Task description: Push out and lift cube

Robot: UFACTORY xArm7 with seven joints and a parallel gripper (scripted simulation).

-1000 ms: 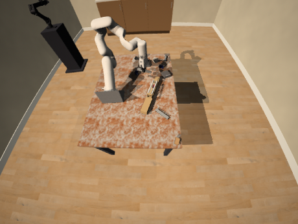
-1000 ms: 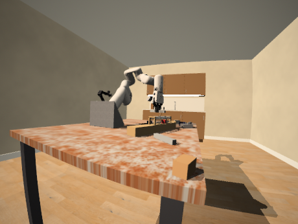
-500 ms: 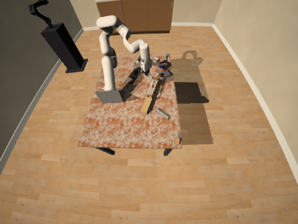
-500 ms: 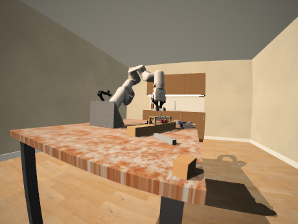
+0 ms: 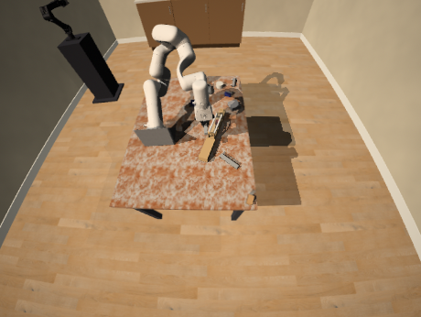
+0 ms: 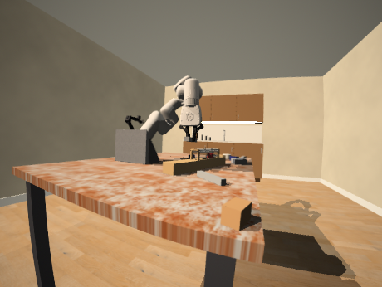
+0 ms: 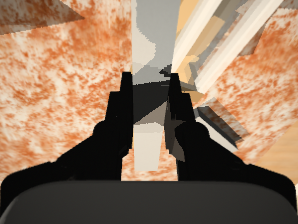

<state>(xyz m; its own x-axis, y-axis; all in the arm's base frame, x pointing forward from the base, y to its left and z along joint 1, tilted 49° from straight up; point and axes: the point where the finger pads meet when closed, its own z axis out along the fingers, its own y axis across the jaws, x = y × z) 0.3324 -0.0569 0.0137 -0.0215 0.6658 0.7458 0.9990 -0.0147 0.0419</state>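
My hand is 140 mm short of the pale grey stick, 200 mm to the left of it and 140 mm above it. Also, from my hand: red cube (80 mm ahead, 90 mm to the left, 90 mm below); tan block (230 mm ahead, 460 mm to the right, 130 mm below); channel (70 mm ahead, 50 mm to the left, 90 mm below).
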